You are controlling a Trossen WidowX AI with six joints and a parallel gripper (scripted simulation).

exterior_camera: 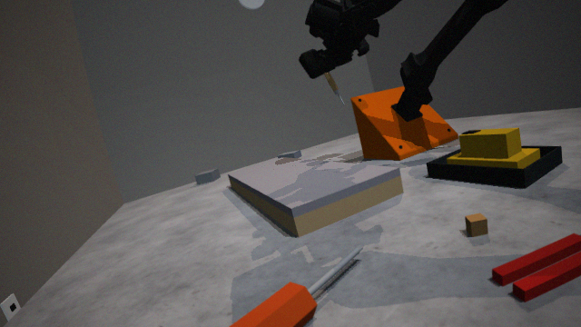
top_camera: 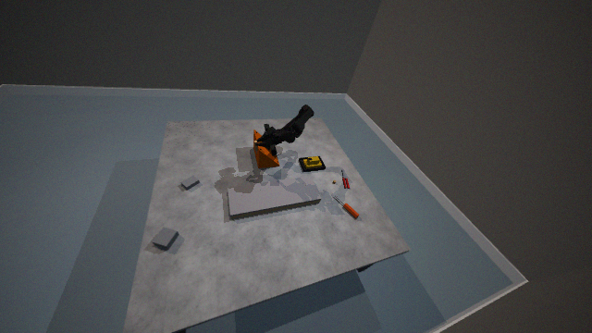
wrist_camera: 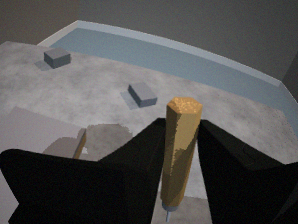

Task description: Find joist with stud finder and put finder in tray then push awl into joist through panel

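My gripper tip is now 1 cm past the awl, 1 cm to the right of it and 6 cm above it. The rest, counted from my gripper tip: black tray (42 cm to the left, 24 cm below); then indicator light (39 cm to the left, 19 cm below); then yellow stud finder (40 cm to the left, 21 cm below).
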